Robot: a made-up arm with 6 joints.
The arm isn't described. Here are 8 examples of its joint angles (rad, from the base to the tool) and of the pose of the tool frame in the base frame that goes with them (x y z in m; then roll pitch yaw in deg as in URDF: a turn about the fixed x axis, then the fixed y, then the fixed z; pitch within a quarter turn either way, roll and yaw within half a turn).
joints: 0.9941 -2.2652 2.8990 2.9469 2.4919 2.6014
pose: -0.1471 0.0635 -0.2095 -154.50 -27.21 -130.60
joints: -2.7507 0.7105 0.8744 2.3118 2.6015 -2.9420
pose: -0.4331 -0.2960 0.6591 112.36 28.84 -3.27
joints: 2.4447 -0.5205 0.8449 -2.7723 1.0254 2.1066
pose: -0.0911 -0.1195 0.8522 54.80 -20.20 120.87
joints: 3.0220 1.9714 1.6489 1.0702 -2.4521 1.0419
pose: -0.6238 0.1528 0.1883 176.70 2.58 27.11
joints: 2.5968 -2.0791 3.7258 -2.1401 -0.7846 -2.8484
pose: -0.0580 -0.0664 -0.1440 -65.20 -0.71 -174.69
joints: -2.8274 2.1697 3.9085 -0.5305 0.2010 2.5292
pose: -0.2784 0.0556 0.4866 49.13 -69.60 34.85
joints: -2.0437 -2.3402 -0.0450 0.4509 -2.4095 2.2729
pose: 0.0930 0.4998 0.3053 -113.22 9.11 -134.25
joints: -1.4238 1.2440 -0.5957 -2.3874 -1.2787 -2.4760
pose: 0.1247 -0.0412 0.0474 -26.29 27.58 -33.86
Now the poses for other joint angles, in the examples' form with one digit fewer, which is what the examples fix.
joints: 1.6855 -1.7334 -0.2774 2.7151 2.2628 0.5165
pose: -0.112 -0.311 0.594 154.3 45.6 123.6
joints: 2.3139 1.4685 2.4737 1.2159 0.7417 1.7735
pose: -0.187 0.287 0.686 127.6 -48.4 -154.7
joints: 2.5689 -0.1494 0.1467 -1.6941 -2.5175 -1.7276
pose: -0.303 0.172 0.499 173.3 9.7 -68.8
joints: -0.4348 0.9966 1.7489 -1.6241 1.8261 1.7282
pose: 0.550 -0.246 0.552 32.8 12.1 -123.7
